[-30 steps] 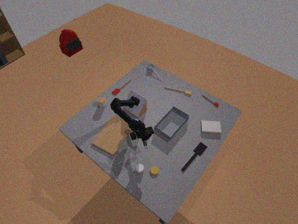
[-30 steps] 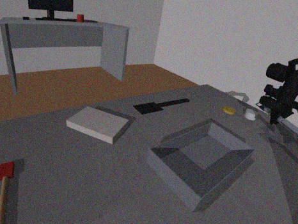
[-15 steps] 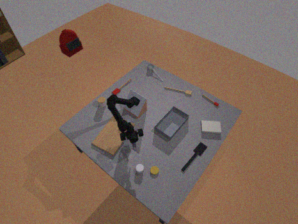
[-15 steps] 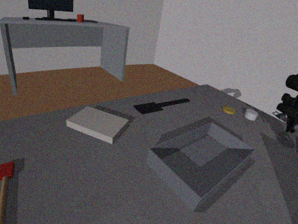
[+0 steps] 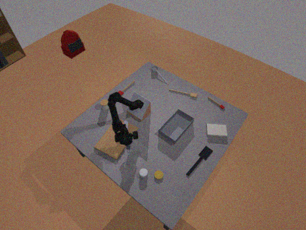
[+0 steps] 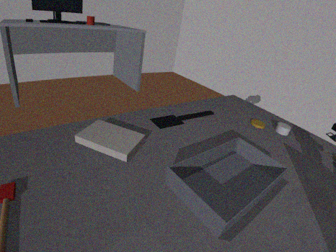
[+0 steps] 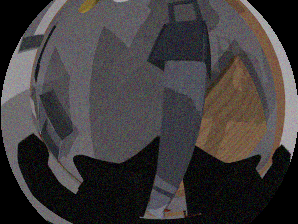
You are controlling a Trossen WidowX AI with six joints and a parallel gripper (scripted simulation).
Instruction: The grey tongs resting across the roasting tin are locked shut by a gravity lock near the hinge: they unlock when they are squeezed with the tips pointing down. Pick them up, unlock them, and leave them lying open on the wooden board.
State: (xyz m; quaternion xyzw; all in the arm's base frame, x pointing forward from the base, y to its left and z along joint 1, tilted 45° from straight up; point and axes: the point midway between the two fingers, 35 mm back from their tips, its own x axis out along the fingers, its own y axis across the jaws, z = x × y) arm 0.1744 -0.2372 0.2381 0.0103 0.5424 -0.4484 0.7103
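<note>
Right now the wooden board is 140 mm behind my gripper tip, 20 mm to the right of it and 70 mm below it. Also, from my gripper tip: grey roasting tin: 200 mm ahead, 410 mm to the left, 50 mm below; then yellow puck: 370 mm ahead, 40 mm to the right, 70 mm below; then white puck: 270 mm ahead, 110 mm to the right, 60 mm below.
</note>
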